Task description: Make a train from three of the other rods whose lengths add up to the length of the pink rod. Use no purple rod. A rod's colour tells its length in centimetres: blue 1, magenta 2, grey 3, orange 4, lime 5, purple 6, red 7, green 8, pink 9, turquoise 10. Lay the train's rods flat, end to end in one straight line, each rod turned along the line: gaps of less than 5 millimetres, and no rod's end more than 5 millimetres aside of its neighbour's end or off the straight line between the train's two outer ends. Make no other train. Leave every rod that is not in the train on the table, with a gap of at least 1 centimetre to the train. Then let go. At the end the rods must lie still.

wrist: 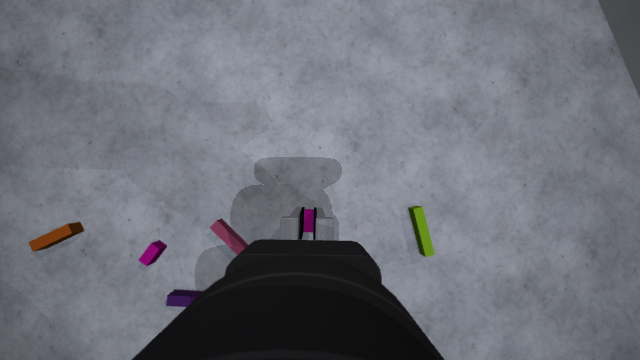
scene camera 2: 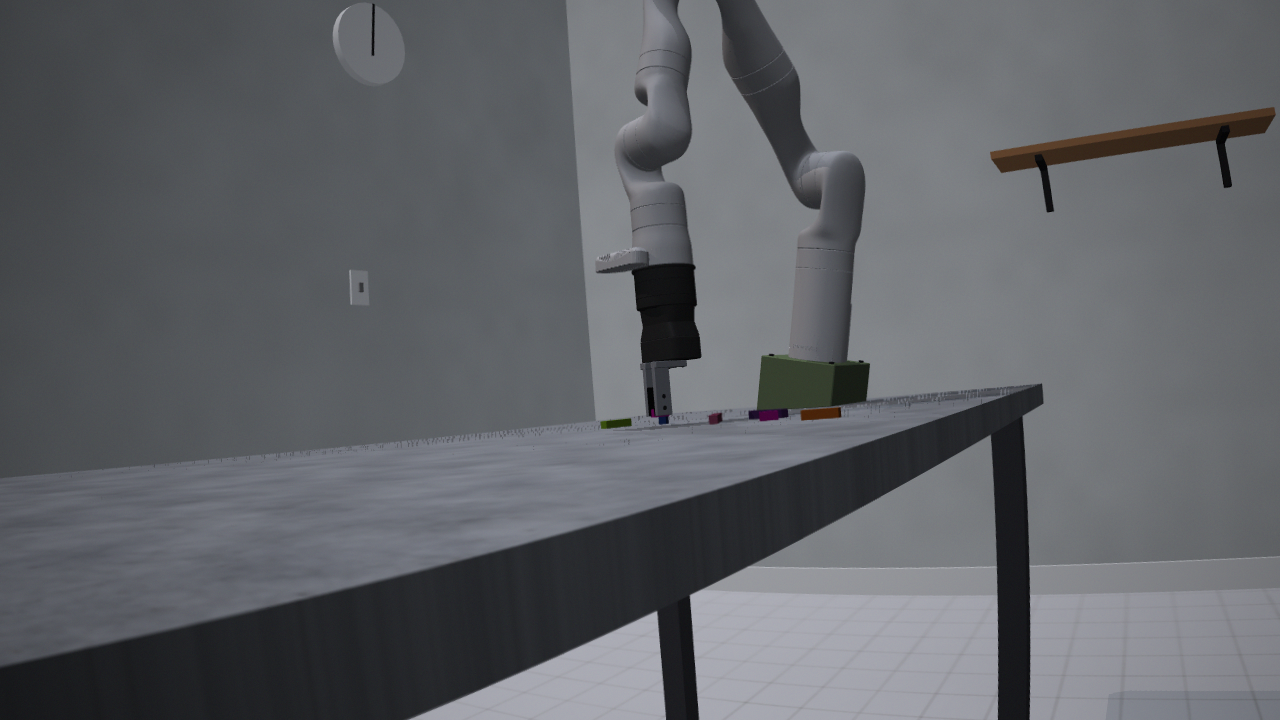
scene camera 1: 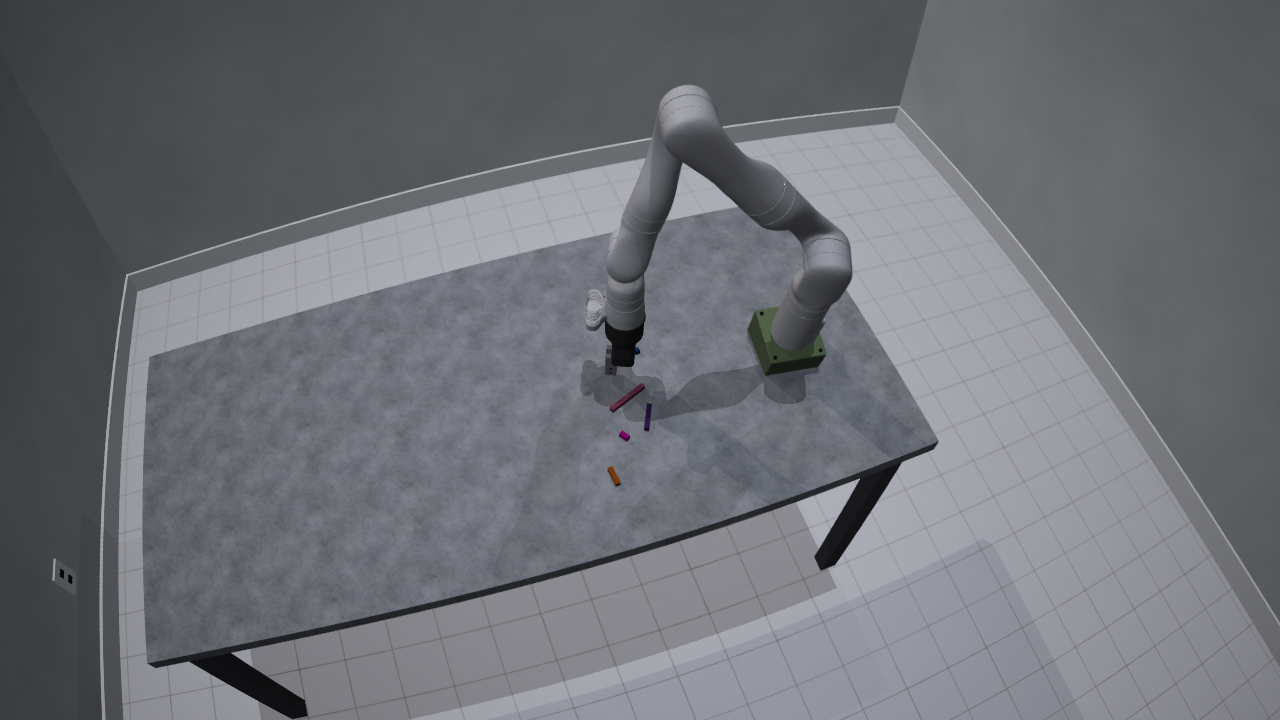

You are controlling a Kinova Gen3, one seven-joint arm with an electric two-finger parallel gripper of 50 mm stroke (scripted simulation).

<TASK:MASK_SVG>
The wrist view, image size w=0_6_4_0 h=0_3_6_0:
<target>my gripper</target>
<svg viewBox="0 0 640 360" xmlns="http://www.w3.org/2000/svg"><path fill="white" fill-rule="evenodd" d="M444 358L396 296L382 284L380 268L363 246L354 241L334 241L334 219L326 217L322 207L314 207L313 240L302 240L304 207L296 207L290 216L283 216L280 219L280 240L261 239L249 244L229 263L224 277L202 292L132 360L444 360Z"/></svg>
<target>orange rod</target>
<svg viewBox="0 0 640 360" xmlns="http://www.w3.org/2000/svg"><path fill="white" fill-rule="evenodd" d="M81 222L66 224L30 241L29 244L32 251L47 249L83 232L84 229Z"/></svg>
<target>lime rod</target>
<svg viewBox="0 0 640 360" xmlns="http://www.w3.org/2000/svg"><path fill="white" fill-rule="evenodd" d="M408 208L420 254L424 257L435 255L423 207L414 206Z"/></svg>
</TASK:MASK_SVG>
